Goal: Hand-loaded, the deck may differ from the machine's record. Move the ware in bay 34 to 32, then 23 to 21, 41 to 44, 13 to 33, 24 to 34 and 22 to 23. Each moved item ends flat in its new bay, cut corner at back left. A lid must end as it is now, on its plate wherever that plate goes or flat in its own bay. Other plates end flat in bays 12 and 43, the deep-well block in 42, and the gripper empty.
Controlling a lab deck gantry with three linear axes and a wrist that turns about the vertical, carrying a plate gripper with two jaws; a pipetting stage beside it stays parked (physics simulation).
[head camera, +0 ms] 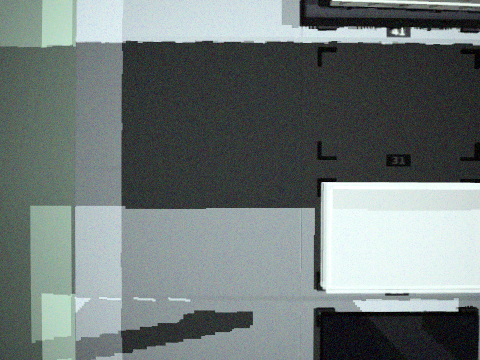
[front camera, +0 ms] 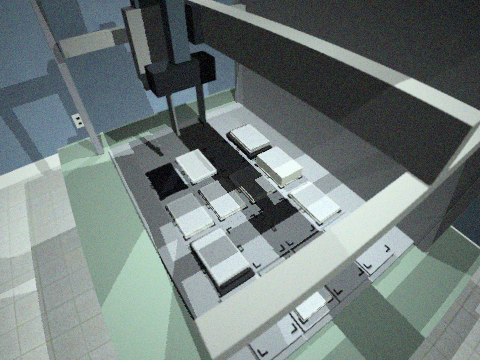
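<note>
My gripper is open, with no ware between its jaws, raised over the back of the deck. White ware on a dark base lies in 41. A pale rimmed piece lies flat in 21. A shadowed plate lies in 32, and a pale plate in 22. White ware on a dark base is in 13. A plate in 24 shows below the front beam. Bays 23, 34 and 44 hold no ware.
The tall deep-well block stands in 42. Plates lie in 43 and 12. A black item is in 11. Bay 31 shows bare corner marks. A pale beam crosses the front view and hides part of the deck.
</note>
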